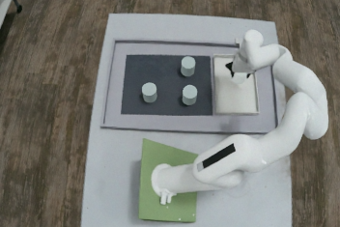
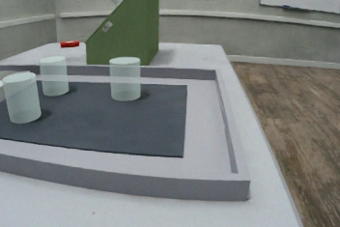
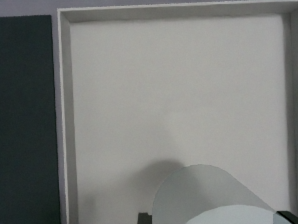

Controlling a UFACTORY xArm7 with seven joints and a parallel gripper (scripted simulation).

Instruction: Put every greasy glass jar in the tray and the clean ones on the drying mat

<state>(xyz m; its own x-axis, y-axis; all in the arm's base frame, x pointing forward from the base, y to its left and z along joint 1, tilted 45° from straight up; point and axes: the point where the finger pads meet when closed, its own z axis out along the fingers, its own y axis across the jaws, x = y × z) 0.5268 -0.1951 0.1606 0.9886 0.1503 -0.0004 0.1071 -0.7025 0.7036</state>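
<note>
Right now my hand is 110 mm above the cream tray. Round my hand: dark drying mat: 40 mm behind, 320 mm to the left, 120 mm below; small red object: 730 mm behind, 160 mm to the right, 110 mm below.
</note>
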